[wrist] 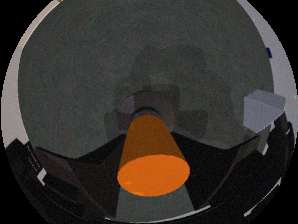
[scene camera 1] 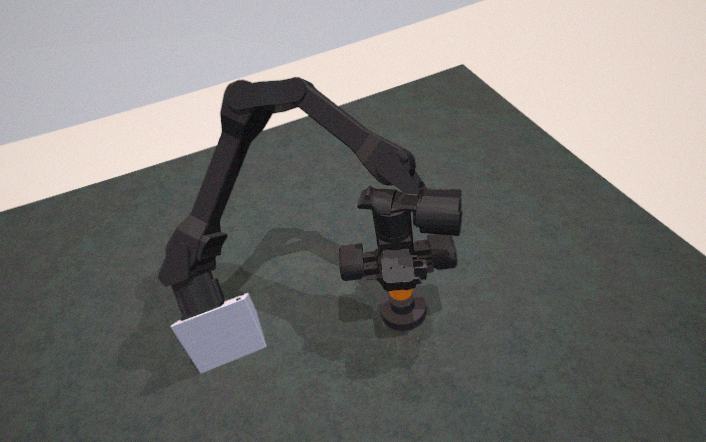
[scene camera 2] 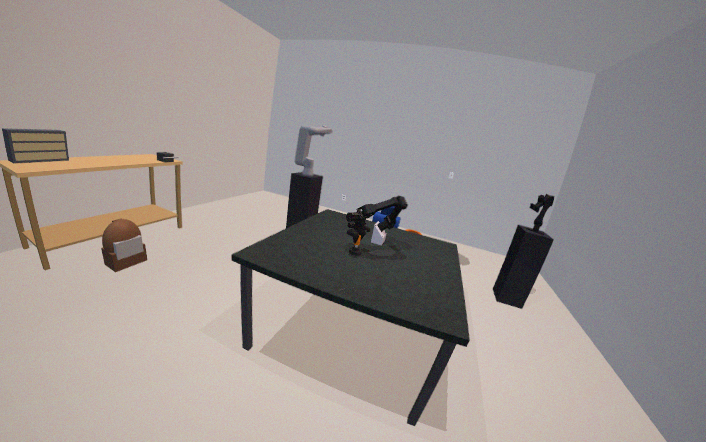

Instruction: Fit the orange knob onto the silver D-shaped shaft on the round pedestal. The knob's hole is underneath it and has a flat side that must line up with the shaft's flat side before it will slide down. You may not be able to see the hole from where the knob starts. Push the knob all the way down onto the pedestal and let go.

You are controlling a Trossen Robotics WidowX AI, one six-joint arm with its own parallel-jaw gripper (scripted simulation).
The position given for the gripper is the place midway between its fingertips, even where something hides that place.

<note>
The gripper (scene camera 1: 400,287) holds an orange knob (wrist: 151,164). Further things: a dark round pedestal (scene camera 1: 400,315).
The gripper is seen too in the wrist view (wrist: 148,137). The dark round pedestal also shows in the wrist view (wrist: 141,103).
</note>
